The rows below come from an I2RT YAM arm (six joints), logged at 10 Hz.
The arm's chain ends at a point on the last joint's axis. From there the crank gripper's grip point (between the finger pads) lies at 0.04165 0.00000 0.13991 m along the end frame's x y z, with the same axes.
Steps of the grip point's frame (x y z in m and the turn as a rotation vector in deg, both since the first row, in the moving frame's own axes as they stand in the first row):
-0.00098 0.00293 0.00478 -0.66 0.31 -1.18
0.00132 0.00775 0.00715 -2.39 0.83 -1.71
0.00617 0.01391 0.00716 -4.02 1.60 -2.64
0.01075 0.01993 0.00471 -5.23 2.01 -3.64
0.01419 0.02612 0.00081 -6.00 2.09 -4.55
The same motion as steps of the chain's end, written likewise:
-0.00174 0.00219 0.00501 -0.66 0.31 -1.18
-0.00077 0.00320 0.00786 -2.39 0.83 -1.71
0.00210 0.00615 0.00865 -4.02 1.60 -2.64
0.00556 0.01005 0.00672 -5.23 2.01 -3.64
0.00868 0.01509 0.00301 -6.00 2.09 -4.55

